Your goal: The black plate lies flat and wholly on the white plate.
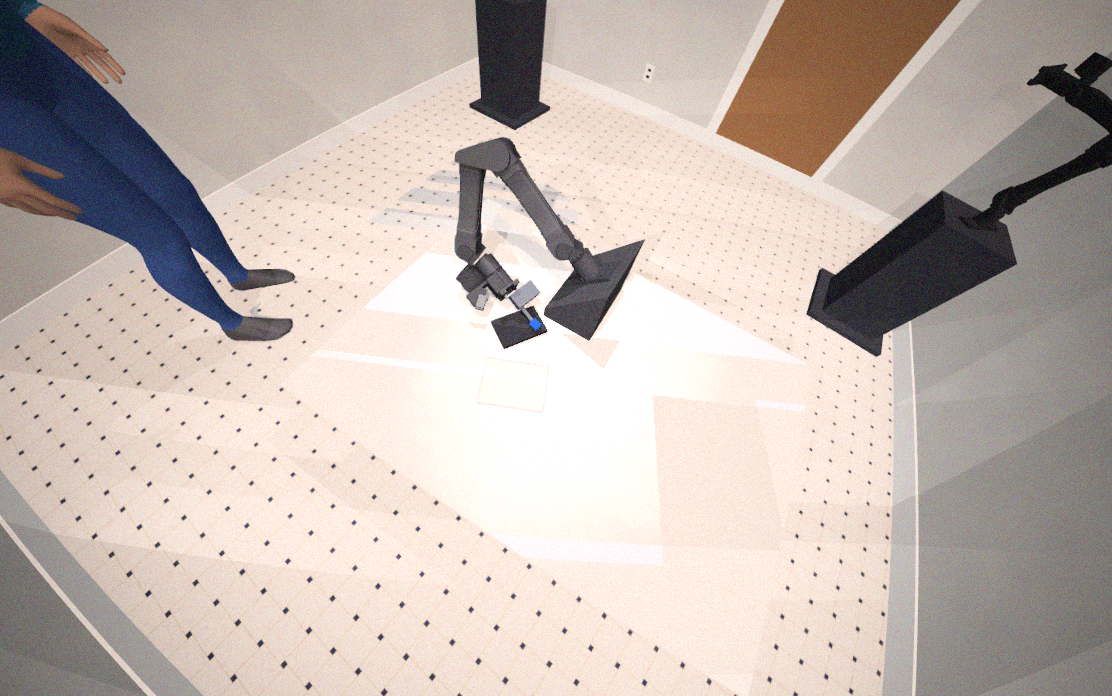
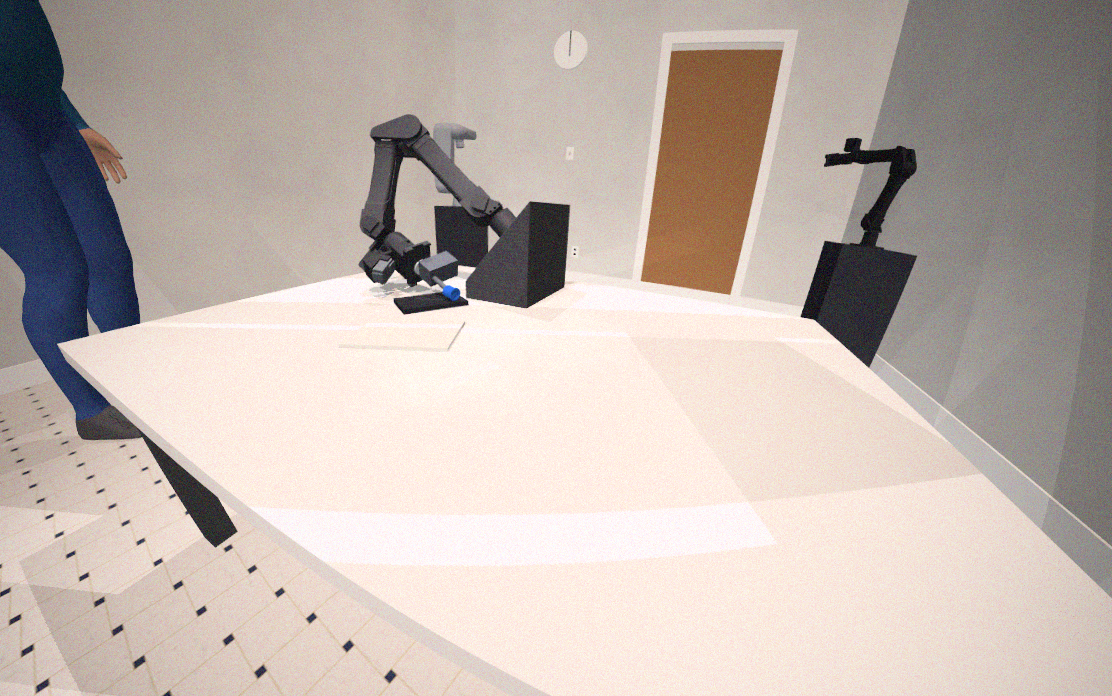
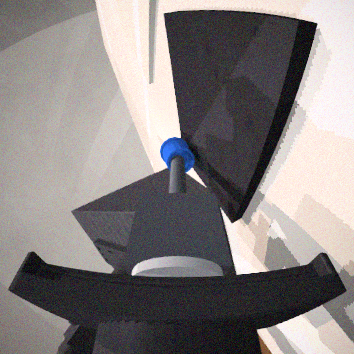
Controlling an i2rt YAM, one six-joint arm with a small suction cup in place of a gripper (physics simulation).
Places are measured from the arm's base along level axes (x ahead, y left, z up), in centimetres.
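Pixels of known places: hand, tool point: (image 1: 538,328) (image 2: 455,296) (image 3: 177,148); arm's base, link origin: (image 1: 592,276) (image 2: 519,240).
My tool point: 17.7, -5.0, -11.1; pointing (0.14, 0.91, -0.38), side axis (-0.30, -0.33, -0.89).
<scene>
For each thing: its top centre in the pictures, then the offset to it from my tool point, as dx, dy, dz.
- black plate, top centre: (image 3: 204,128) (image 2: 430,299) (image 1: 519,325) +2.3, -5.1, -1.0
- white plate, top centre: (image 2: 407,330) (image 1: 514,383) +17.4, +4.9, -1.4
The black plate (image 1: 513,332) (image 2: 425,303) (image 3: 239,98) lies flat on the table, just in front of the arm's wedge base. The white plate (image 1: 513,384) (image 2: 403,337) lies flat a short way nearer the front, apart from the black plate. My gripper, a blue suction cup (image 1: 534,323) (image 2: 453,293) (image 3: 176,153), is low at the black plate's edge nearest the base, at or just above its corner. Nothing hangs from the cup, and the black plate rests on the table.
The arm's dark wedge base (image 1: 589,287) (image 2: 526,254) stands right beside the black plate. A black pedestal (image 1: 908,269) (image 2: 856,287) with another arm stands at the right. A second pedestal (image 1: 509,60) is at the back. A person (image 1: 152,202) stands at the left.
</scene>
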